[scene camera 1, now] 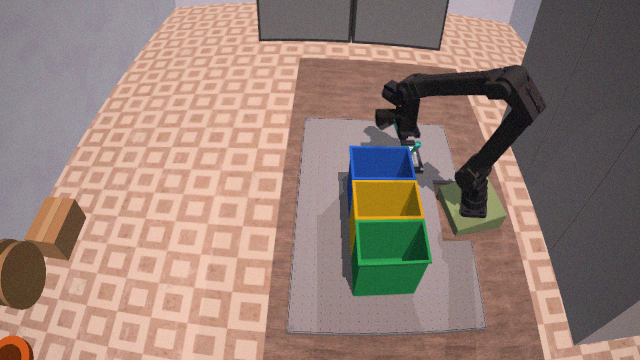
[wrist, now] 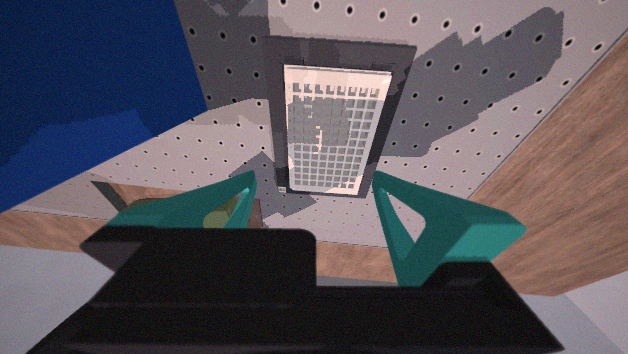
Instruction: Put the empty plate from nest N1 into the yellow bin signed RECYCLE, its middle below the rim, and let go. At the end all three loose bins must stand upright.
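Where they show: gripper, fingertip midpoint: [wrist: 314, 177]; arm's base, link origin: [scene camera 1: 473, 202].
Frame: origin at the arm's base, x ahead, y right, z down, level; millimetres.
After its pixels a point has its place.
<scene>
The white gridded plate [scene camera 1: 414, 160] {x 216, y 147, z 11 mm} [wrist: 327, 130] {x 282, y 154, z 21 mm} lies flat in a dark nest [scene camera 1: 419, 169] {x 194, y 123, z 25 mm} [wrist: 274, 115] {x 278, y 100, z 25 mm} beside the blue bin [scene camera 1: 381, 162] {x 327, y 9, z -84 mm} [wrist: 90, 65] {x 298, y 19, z -43 mm}. No N1 sign can be read. My gripper [scene camera 1: 413, 147] {x 262, y 149, z -33 mm} [wrist: 314, 177] {x 262, y 149, z -33 mm} is open and empty, with its teal fingers spread; it hangs above the nest, and in the wrist view the plate shows beyond and between the fingertips. The yellow bin [scene camera 1: 387, 199] {x 289, y -118, z -70 mm} stands upright between the blue bin and the green bin [scene camera 1: 387, 278] {x 249, y -366, z -62 mm}, which are upright too. The RECYCLE sign does not show.
The bins stand close together in a row on the grey perforated board [scene camera 1: 320, 310] {x 399, y -449, z 37 mm} [wrist: 330, 220] {x 134, y 216, z 37 mm}. The arm's base stands on a green block [scene camera 1: 485, 226] {x -51, y -69, z 25 mm} to the right of the bins. A cardboard box [scene camera 1: 56, 227] is at the far left on the floor.
</scene>
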